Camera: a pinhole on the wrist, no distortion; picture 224 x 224 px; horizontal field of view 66.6 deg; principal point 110.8 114.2 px. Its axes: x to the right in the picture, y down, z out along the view. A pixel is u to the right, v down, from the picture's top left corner.
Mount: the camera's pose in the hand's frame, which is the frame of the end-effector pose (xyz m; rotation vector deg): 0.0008 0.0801 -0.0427 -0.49 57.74 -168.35
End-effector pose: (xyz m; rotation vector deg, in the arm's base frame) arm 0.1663 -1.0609 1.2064 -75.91 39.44 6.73
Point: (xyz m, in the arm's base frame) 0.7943 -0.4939 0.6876
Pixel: outside the picture
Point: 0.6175 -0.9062 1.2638
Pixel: 11.8 119.5
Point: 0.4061 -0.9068 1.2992
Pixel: 68.9 117.2
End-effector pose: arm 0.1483 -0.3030 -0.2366 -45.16 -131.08 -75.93
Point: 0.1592 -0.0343 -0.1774
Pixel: outside the picture
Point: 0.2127 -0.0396 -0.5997
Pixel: 181.6 61.2
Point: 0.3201 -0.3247 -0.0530
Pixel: behind the camera
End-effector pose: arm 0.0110 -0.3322 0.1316 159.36 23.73 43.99
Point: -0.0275 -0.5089 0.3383
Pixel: behind the camera
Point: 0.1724 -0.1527 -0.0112
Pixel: 51.2 149.4
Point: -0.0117 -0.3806 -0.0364
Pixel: 212.7 75.7
